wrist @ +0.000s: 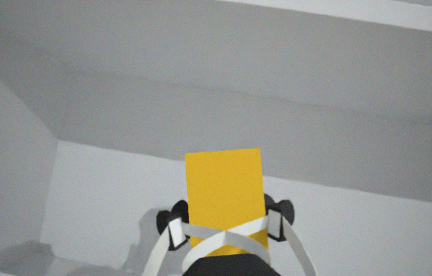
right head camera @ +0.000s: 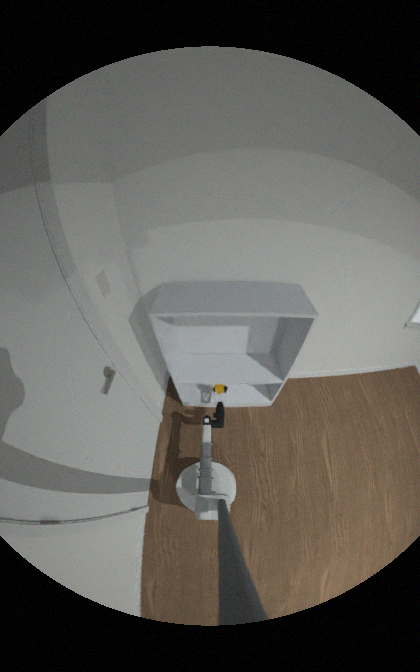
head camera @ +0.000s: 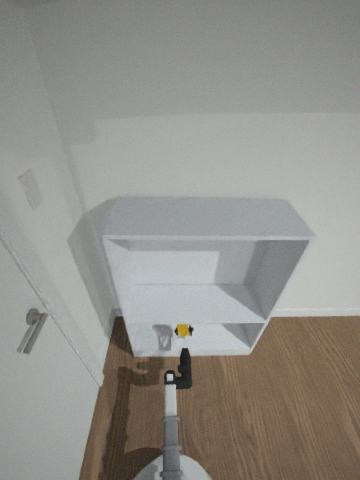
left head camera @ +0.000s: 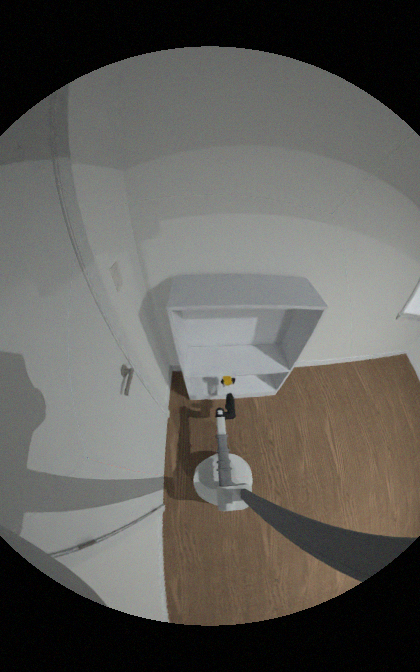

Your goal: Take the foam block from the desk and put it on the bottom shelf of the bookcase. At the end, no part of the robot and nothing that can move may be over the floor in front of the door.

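Places are measured from the robot's base along level axes (x back, y right, z up), in metres.
Pixels of known places: gripper, fingertip midpoint: (wrist: 221,212).
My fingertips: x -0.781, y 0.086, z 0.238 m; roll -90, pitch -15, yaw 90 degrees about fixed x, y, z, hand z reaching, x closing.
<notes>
Behind a point stands the place of what it marks.
The yellow foam block (head camera: 183,330) {y 0.084, x -0.733, z 0.285 m} (left head camera: 228,380) (right head camera: 220,388) (wrist: 225,195) {y 0.085, x -0.733, z 0.262 m} is between the two dark fingertips of my gripper (head camera: 184,331) {y 0.086, x -0.781, z 0.239 m} (left head camera: 228,381) (right head camera: 220,389) (wrist: 221,212) {y 0.086, x -0.781, z 0.239 m}, which is shut on it. The block and fingertips are at the opening of the bottom compartment of the light grey bookcase (head camera: 210,238) {y 0.153, x -0.706, z 1.020 m} (left head camera: 247,307) (right head camera: 235,315), below the middle shelf. In the wrist view the back wall and left side of the compartment show behind the block. The block's lower end is partly hidden by the crossed white finger strips. Whether it touches the bottom shelf I cannot tell.
A white door with a lever handle (head camera: 34,332) {y -0.397, x -0.418, z 0.906 m} (left head camera: 127,380) (right head camera: 107,381) is at the left, close to the bookcase and the arm. The round robot base (left head camera: 205,477) (right head camera: 187,487) stands on the wooden floor (head camera: 300,400) {y 0.794, x -0.412, z -0.027 m} in front of the bookcase. The desk does not show.
</notes>
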